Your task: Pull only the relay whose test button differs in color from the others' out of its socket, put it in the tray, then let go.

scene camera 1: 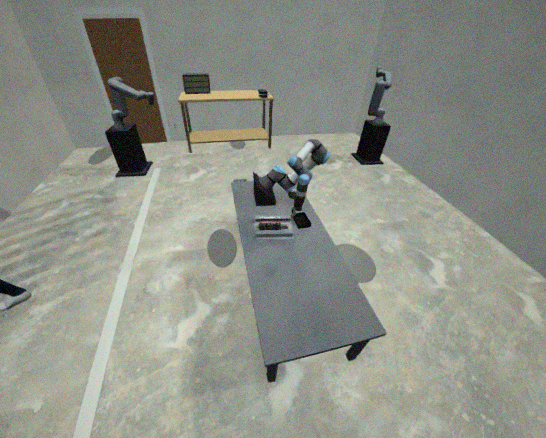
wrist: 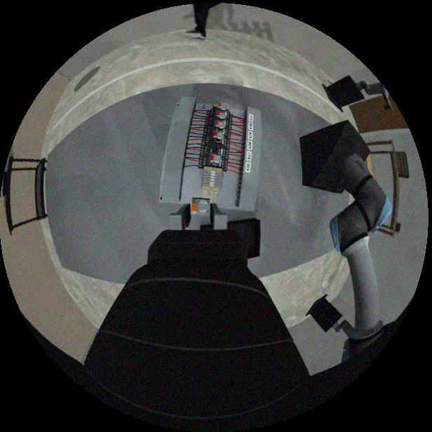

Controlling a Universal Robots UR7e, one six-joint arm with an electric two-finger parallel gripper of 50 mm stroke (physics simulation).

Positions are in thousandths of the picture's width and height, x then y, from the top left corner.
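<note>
Visible: my gripper (wrist: 464,487); a panel (wrist: 443,422).
</note>
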